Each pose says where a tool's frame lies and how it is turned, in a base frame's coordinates. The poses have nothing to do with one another.
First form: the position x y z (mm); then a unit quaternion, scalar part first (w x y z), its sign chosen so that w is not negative.
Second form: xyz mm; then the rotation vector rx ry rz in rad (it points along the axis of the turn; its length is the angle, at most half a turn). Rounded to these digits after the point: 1 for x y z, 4 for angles.
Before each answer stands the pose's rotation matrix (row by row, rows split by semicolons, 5 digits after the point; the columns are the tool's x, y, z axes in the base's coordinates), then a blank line. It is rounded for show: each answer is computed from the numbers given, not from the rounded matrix.
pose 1, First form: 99.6, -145.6, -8.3, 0.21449, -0.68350, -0.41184, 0.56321
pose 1, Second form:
0.02636 0.32138 -0.94658; 0.80459 -0.56876 -0.17070; -0.59324 -0.75712 -0.27357

99.6, -145.6, -8.3, -1.8959, -1.1424, 1.5622
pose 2, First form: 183.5, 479.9, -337.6, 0.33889, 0.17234, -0.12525, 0.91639
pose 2, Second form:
-0.71091 -0.66428 0.23097; 0.57794 -0.73893 -0.34636; 0.40075 -0.11275 0.90922

183.5, 479.9, -337.6, 0.4488, -0.3262, 2.3865
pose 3, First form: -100.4, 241.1, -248.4, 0.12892, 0.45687, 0.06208, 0.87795
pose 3, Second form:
-0.54930 -0.16965 0.81822; 0.28310 -0.95905 -0.00879; 0.78621 0.22681 0.57483

-100.4, 241.1, -248.4, 1.3283, 0.1805, 2.5525
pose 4, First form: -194.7, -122.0, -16.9, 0.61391, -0.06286, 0.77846, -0.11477
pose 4, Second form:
-0.23833 0.04305 0.97023; -0.23878 0.96575 -0.10151; -0.94137 -0.25587 -0.21989

-194.7, -122.0, -16.9, -0.1449, 1.7944, -0.2646
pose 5, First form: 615.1, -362.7, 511.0, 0.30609, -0.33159, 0.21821, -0.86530
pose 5, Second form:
-0.59272 0.38501 0.70743; -0.67443 -0.71739 -0.17464; 0.44026 -0.58063 0.68487

615.1, -362.7, 511.0, -0.8775, 0.5775, -2.2900
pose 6, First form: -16.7, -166.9, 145.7, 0.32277, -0.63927, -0.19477, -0.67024
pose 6, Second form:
0.02569 0.68169 0.73119; -0.18364 -0.71577 0.67376; 0.98266 -0.15159 0.10680

-16.7, -166.9, 145.7, -1.6779, -0.5112, -1.7592
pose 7, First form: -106.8, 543.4, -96.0, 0.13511, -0.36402, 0.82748, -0.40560
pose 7, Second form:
-0.69847 -0.49284 0.51889; -0.71204 0.40596 -0.57289; 0.07169 -0.76962 -0.63447

-106.8, 543.4, -96.0, -1.0546, 2.3973, -1.1751
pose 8, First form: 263.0, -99.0, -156.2, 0.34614, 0.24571, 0.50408, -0.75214
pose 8, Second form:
-0.63963 0.76841 -0.02065; -0.27298 -0.25218 -0.92838; -0.71858 -0.58818 0.37106

263.0, -99.0, -156.2, 0.6376, 1.3081, -1.9519
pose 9, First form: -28.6, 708.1, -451.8, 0.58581, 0.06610, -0.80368, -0.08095
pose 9, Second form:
-0.30491 -0.01140 -0.95231; -0.20109 0.97816 0.05267; 0.93091 0.20756 -0.30055

-28.6, 708.1, -451.8, 0.1541, -1.8741, -0.1888
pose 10, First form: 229.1, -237.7, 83.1, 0.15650, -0.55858, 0.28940, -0.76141
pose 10, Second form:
-0.32699 -0.08498 0.94120; -0.56163 -0.78351 -0.26587; 0.76003 -0.61554 0.20847

229.1, -237.7, 83.1, -1.5990, 0.8284, -2.1796
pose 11, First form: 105.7, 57.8, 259.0, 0.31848, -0.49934, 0.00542, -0.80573
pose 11, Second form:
-0.29846 0.50780 0.80812; -0.51863 -0.79708 0.30933; 0.80121 -0.32679 0.50126

105.7, 57.8, 259.0, -1.3134, 0.0143, -2.1193
